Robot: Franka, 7 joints.
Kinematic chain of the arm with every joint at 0, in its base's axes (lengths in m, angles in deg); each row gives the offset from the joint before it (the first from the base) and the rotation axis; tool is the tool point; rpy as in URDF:
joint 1: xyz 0 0 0.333 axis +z
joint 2: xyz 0 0 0 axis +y
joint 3: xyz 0 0 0.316 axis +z
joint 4: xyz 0.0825 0 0 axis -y
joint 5: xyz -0.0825 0 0.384 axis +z
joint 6: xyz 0 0 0 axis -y
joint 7: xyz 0.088 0 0 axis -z
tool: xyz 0 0 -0.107 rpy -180 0 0
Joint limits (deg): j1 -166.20..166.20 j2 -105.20..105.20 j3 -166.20..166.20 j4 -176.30..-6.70 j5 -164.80..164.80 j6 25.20..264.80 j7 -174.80..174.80
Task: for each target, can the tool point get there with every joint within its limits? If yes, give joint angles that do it. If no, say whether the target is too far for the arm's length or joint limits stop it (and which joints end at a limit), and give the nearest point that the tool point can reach.
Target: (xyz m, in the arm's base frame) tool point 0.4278 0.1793 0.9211
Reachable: yes | joints -77.79 -39.04 60.44 -69.99 -34.11 109.63 -52.58
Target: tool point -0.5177 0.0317 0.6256
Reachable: yes | joints -78.32 40.10 -120.52 -118.64 50.24 139.33 -25.48
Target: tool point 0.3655 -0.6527 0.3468
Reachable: yes | joints -81.61 52.90 19.32 -72.74 -71.12 202.31 -43.99
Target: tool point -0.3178 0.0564 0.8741
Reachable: yes | joints 33.42 -87.94 28.39 -99.89 135.98 177.40 25.97
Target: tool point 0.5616 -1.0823 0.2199
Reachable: no: too far | nearest point 0.3934 -0.7582 0.2538 | short by 0.367 m
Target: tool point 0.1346 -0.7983 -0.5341
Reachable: no: too far | nearest point 0.1000 -0.5929 -0.2552 | short by 0.348 m
